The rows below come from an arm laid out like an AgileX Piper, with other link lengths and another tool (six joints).
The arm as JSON. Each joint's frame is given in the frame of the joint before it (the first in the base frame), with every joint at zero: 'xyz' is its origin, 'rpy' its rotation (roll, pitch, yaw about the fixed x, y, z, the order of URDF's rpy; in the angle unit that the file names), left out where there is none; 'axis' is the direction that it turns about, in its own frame. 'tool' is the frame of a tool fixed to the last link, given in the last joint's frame.
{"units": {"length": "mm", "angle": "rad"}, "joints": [
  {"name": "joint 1", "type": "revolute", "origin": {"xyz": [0.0, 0.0, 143.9], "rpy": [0.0, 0.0, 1.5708]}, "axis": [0.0, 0.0, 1.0]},
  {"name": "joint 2", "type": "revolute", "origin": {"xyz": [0.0, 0.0, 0.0], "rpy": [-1.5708, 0.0, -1.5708]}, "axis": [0.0, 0.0, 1.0]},
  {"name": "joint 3", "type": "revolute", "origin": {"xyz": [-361.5, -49.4, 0.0]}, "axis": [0.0, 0.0, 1.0]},
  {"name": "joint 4", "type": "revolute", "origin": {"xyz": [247.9, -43.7, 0.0], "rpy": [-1.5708, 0.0, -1.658]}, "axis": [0.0, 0.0, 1.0]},
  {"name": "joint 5", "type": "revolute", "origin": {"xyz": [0.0, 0.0, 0.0], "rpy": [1.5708, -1.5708, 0.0]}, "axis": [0.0, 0.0, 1.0]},
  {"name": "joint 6", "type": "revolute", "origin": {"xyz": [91.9, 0.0, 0.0], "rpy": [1.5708, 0.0, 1.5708]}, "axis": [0.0, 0.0, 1.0]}
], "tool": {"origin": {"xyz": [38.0, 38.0, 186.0], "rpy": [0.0, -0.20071, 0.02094]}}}
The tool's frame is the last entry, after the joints.
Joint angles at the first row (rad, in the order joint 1, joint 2, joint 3, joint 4, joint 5, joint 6):
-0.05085, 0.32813, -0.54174, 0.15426, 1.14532, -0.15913
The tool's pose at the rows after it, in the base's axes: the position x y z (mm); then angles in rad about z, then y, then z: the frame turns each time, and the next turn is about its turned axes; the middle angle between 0 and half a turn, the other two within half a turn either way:
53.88, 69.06, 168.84, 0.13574, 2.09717, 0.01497
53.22, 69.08, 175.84, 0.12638, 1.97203, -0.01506
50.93, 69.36, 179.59, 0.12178, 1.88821, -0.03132
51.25, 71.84, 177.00, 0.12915, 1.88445, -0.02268
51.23, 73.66, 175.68, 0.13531, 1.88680, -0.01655
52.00, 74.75, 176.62, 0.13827, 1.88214, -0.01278
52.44, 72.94, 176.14, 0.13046, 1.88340, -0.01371
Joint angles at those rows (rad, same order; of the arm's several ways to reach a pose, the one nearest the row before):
-0.05086, 0.20190, -0.51197, 0.15655, 1.13811, -0.19725
-0.05083, 0.08616, -0.50839, 0.15855, 1.12338, -0.20578
-0.05087, 0.00217, -0.50571, 0.15969, 1.11973, -0.20779
-0.05083, -0.00618, -0.49384, 0.16952, 1.11386, -0.20775
-0.05085, -0.00621, -0.48878, 0.17676, 1.11234, -0.20877
-0.05082, -0.00620, -0.48762, 0.18139, 1.10718, -0.20875
-0.05083, -0.00618, -0.48675, 0.17354, 1.10636, -0.20247

